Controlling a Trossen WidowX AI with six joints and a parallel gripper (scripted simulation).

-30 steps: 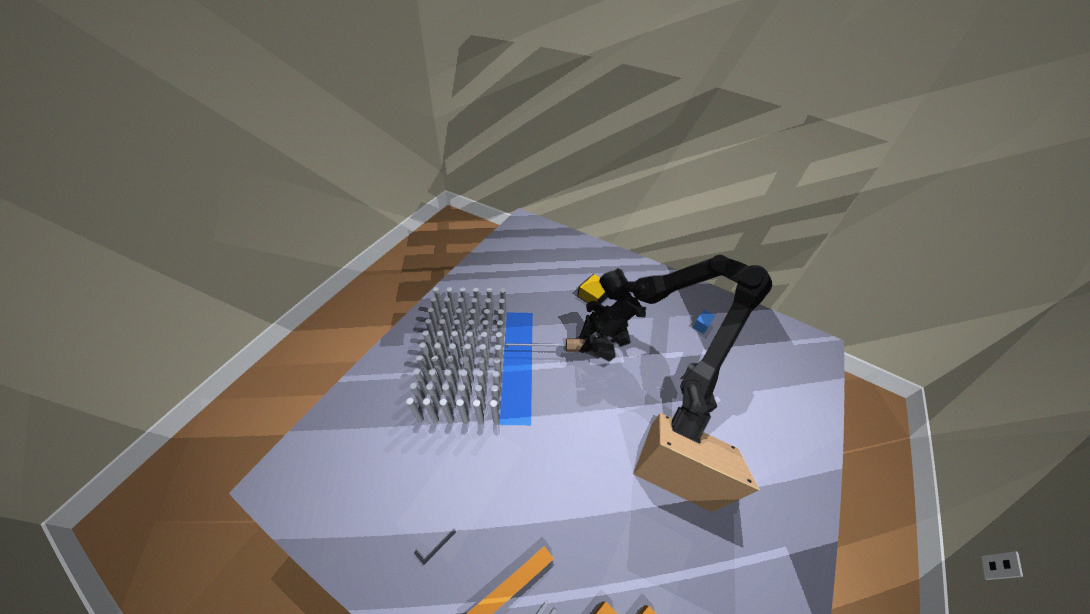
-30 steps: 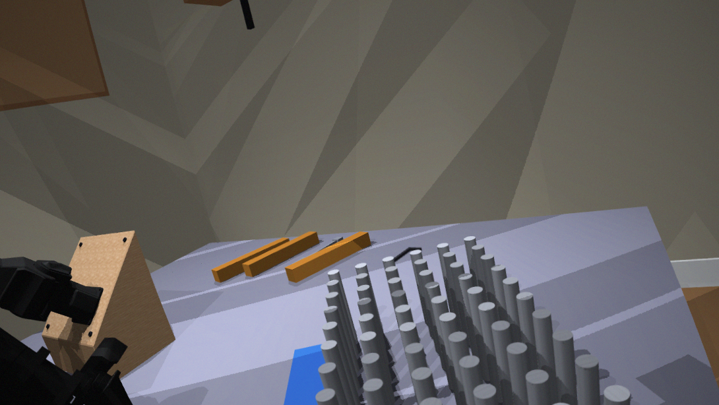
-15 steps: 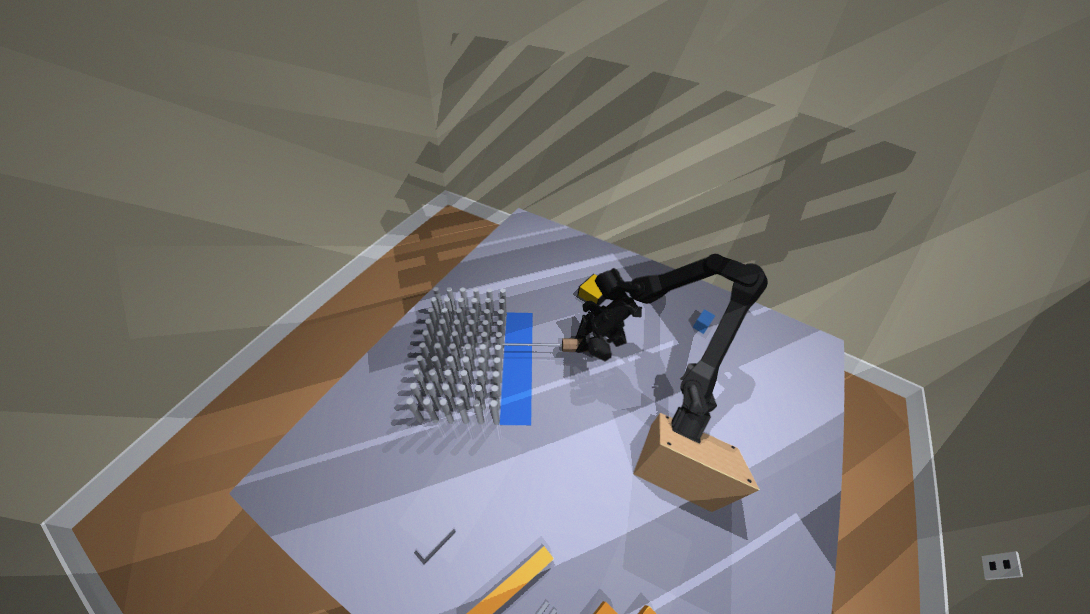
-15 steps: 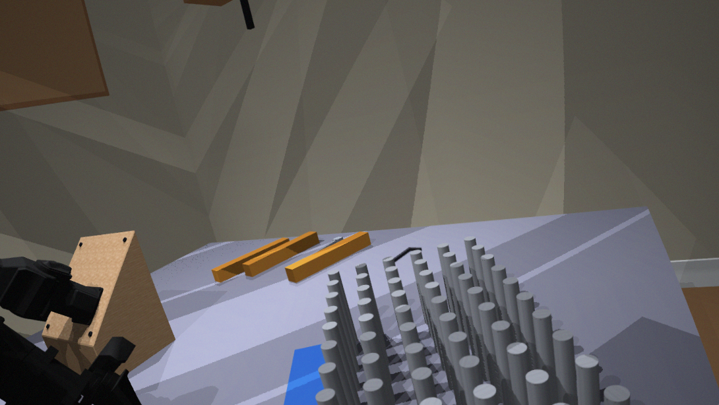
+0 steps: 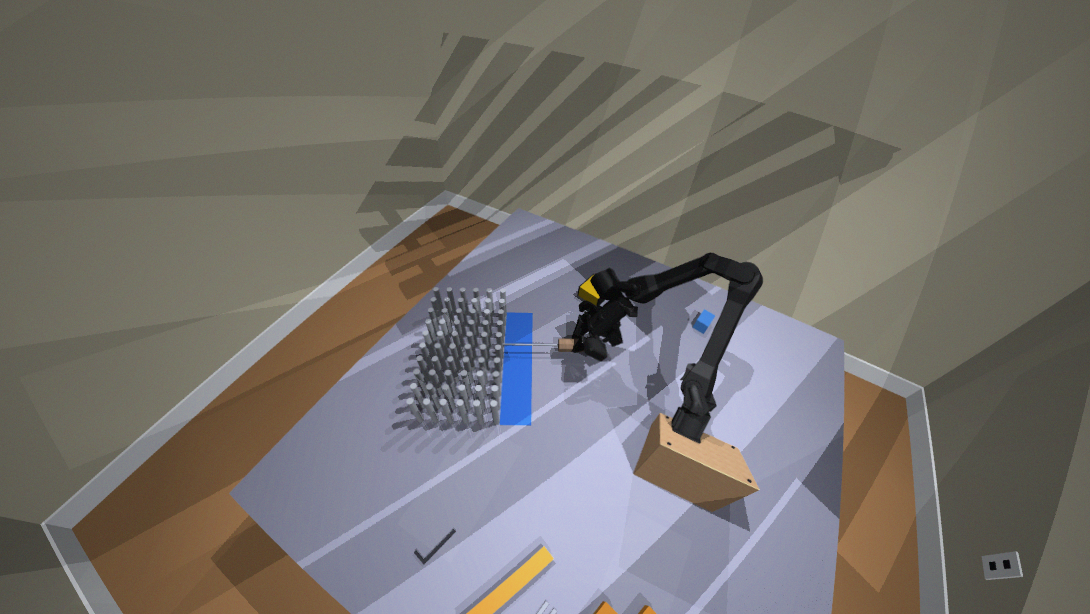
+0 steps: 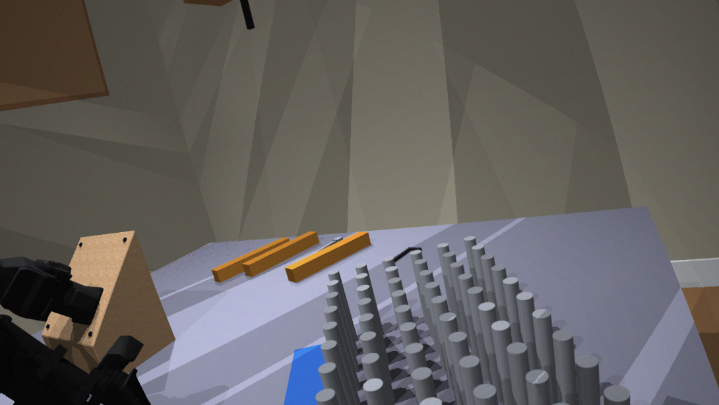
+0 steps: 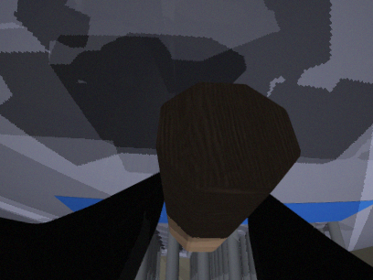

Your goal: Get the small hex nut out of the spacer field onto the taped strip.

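Now: the blue taped strip 12 cm ahead of my gripper tip, 11 cm to the left of it and 3 cm below it. The rest, counted from my gripper tip: yellow block: 3 cm ahead, 24 cm to the right, 1 cm below; hex nut: 28 cm ahead, 15 cm to the left, 3 cm below; wooden-handled pick: 9 cm ahead, 5 cm to the left.
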